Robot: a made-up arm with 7 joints. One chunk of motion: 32 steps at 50 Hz.
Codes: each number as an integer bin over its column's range. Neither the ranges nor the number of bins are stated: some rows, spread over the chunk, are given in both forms.
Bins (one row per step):
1: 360 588 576 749 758 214 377
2: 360 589 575 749 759 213 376
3: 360 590 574 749 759 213 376
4: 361 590 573 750 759 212 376
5: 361 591 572 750 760 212 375
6: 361 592 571 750 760 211 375
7: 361 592 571 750 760 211 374
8: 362 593 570 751 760 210 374
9: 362 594 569 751 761 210 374
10: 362 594 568 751 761 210 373
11: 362 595 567 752 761 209 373
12: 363 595 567 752 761 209 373
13: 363 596 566 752 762 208 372
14: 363 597 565 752 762 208 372
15: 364 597 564 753 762 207 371
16: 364 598 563 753 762 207 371
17: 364 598 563 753 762 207 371
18: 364 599 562 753 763 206 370
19: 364 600 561 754 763 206 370
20: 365 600 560 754 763 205 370
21: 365 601 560 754 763 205 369
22: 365 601 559 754 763 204 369
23: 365 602 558 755 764 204 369
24: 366 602 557 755 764 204 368
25: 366 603 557 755 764 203 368
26: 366 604 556 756 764 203 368
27: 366 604 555 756 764 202 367
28: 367 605 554 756 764 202 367
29: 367 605 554 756 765 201 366
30: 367 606 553 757 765 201 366
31: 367 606 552 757 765 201 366
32: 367 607 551 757 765 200 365
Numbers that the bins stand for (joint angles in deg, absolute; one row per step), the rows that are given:
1: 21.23 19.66 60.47 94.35 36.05 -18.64 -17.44
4: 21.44 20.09 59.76 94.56 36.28 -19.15 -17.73
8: 21.66 20.73 59.05 94.77 36.50 -19.65 -18.30
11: 21.66 21.17 58.35 94.98 36.72 -19.91 -18.58
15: 22.08 21.60 57.64 95.19 36.95 -20.41 -19.15
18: 22.08 22.03 57.16 95.19 37.17 -20.67 -19.44
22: 22.30 22.46 56.46 95.41 37.17 -21.17 -19.72
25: 22.51 22.89 55.98 95.62 37.39 -21.42 -20.01
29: 22.72 23.32 55.27 95.83 37.62 -21.93 -20.58
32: 22.72 23.75 54.56 96.04 37.62 -22.18 -20.86
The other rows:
2: 21.23 19.87 60.24 94.35 36.28 -18.90 -17.73
3: 21.23 20.09 60.00 94.35 36.28 -18.90 -17.73
5: 21.44 20.30 59.53 94.56 36.50 -19.15 -18.01
6: 21.44 20.52 59.29 94.56 36.50 -19.40 -18.01
7: 21.44 20.52 59.29 94.56 36.50 -19.40 -18.30
9: 21.66 20.95 58.82 94.77 36.72 -19.65 -18.30
10: 21.66 20.95 58.58 94.77 36.72 -19.65 -18.58
12: 21.87 21.17 58.35 94.98 36.72 -19.91 -18.58
13: 21.87 21.38 58.11 94.98 36.95 -20.16 -18.87
14: 21.87 21.60 57.87 94.98 36.95 -20.16 -18.87
16: 22.08 21.81 57.40 95.19 36.95 -20.41 -19.15
17: 22.08 21.81 57.40 95.19 36.95 -20.41 -19.15
19: 22.08 22.24 56.93 95.41 37.17 -20.67 -19.44
20: 22.30 22.24 56.69 95.41 37.17 -20.92 -19.44
21: 22.30 22.46 56.69 95.41 37.17 -20.92 -19.72
23: 22.30 22.67 56.22 95.62 37.39 -21.17 -19.72
24: 22.51 22.67 55.98 95.62 37.39 -21.17 -20.01
26: 22.51 23.11 55.75 95.83 37.39 -21.42 -20.01
27: 22.51 23.11 55.51 95.83 37.39 -21.68 -20.29
28: 22.72 23.32 55.27 95.83 37.39 -21.68 -20.29
30: 22.72 23.54 55.04 96.04 37.62 -21.93 -20.58
31: 22.72 23.54 54.80 96.04 37.62 -21.93 -20.58

